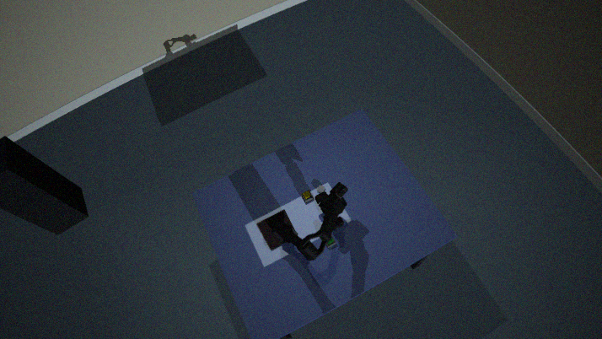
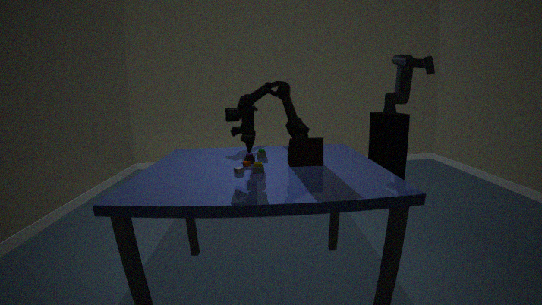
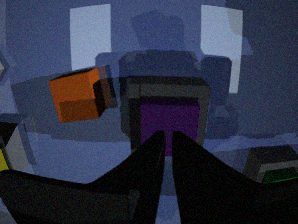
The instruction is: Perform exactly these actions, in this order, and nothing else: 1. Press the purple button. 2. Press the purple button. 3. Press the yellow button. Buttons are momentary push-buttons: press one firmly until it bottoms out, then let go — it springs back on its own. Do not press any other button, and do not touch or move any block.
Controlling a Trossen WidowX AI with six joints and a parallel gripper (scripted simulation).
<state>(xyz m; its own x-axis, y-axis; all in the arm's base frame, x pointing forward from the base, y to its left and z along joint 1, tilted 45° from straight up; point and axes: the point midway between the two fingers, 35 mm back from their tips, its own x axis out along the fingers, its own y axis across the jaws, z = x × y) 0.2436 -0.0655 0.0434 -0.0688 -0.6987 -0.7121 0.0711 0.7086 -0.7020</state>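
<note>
My gripper tip is 10 mm above the purple button. Also, from my gripper tip: green button (100 mm to the right, 70 mm behind, 10 mm below); orange block (60 mm to the left, 40 mm below, 20 mm ahead); yellow button (170 mm to the left, 30 mm behind, 10 mm below).
</note>
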